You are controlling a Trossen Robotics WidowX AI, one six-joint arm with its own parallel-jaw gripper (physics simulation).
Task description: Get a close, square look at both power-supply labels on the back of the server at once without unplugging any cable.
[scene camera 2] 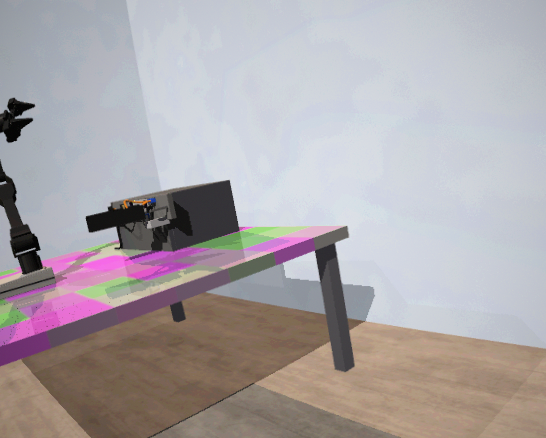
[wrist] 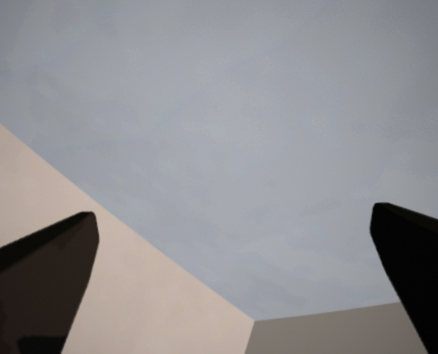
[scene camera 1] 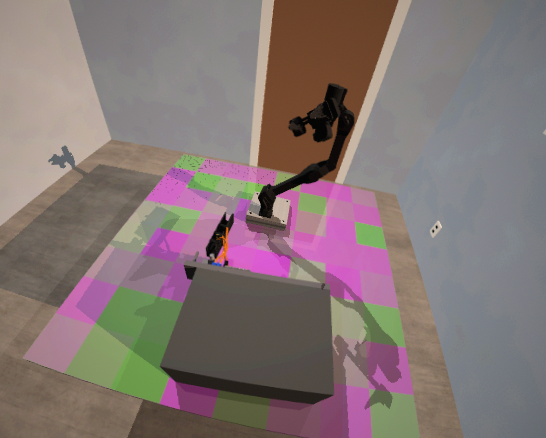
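The server is a large dark grey box on the table; its cabled side faces the arm. A black bar-like part sticks out from that side, with orange cables and a blue connector by it. The power-supply labels cannot be made out in any view. My gripper is open and empty, raised high above the table and apart from the server. The wrist view shows walls between the fingers; the server does not show there.
The arm's pale base plate stands on the table, which has pink and green squares. A brown door is behind the arm. A wall outlet is at the right. A dark table leg shows in scene camera 2.
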